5 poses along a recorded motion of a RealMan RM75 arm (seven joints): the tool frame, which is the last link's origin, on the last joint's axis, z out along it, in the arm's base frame.
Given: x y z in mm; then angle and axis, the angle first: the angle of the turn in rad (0 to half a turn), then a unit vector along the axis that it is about.
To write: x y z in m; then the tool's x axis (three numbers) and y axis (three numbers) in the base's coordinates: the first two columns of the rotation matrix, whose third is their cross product. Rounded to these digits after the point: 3 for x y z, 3 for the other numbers.
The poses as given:
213 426 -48 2.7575 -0.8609 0.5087 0.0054
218 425 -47 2.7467 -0.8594 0.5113 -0.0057
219 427 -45 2.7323 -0.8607 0.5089 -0.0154
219 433 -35 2.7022 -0.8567 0.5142 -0.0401
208 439 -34 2.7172 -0.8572 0.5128 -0.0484
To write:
0.213 0.426 -0.048 0.501 -0.842 -0.200 -0.846 -0.428 -0.317
0.218 0.425 -0.047 0.497 -0.847 -0.187 -0.843 -0.420 -0.336
0.219 0.427 -0.045 0.503 -0.846 -0.177 -0.834 -0.421 -0.358
0.219 0.433 -0.035 0.493 -0.856 -0.153 -0.822 -0.401 -0.404
0.208 0.439 -0.034 0.493 -0.860 -0.132 -0.820 -0.409 -0.400

